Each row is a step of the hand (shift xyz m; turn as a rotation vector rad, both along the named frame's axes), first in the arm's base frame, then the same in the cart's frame.
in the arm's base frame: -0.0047 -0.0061 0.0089 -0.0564 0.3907 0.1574
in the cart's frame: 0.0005 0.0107 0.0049 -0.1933 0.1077 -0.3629
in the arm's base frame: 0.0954 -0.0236 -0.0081 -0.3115 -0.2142 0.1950
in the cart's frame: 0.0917 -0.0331 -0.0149 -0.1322 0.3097 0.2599
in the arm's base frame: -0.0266 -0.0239 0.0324 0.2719 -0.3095 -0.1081
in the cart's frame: -0.0055 0.0421 0.0229 0.3535 -0.1386 0.1930
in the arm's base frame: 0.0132 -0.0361 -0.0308 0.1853 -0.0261 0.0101
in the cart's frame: 0.0214 -0.0277 0.0347 0.1745 -0.0429 -0.0531
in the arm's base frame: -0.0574 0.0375 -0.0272 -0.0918 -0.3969 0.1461
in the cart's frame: -0.0724 -0.0137 -0.0030 0.1308 0.2239 0.3465
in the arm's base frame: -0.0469 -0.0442 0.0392 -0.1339 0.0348 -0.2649
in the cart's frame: -0.0124 0.0576 0.0470 -0.1870 -0.2139 0.0928
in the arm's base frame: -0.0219 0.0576 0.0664 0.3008 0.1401 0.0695
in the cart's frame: -0.0313 0.0607 -0.0596 0.2116 -0.0465 -0.2607
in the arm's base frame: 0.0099 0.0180 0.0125 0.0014 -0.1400 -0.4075
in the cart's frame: 0.0030 0.0061 -0.0231 -0.0202 -0.3634 0.2306
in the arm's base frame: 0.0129 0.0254 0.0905 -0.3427 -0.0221 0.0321
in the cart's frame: 0.0185 0.0775 -0.0515 -0.2803 0.1374 0.1467
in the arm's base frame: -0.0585 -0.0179 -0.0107 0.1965 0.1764 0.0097
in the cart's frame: -0.0448 0.0103 0.0417 0.0923 -0.0765 -0.2355
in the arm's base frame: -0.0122 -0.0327 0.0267 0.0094 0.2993 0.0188
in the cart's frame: 0.0098 0.0337 0.0265 -0.1236 -0.0293 -0.2718
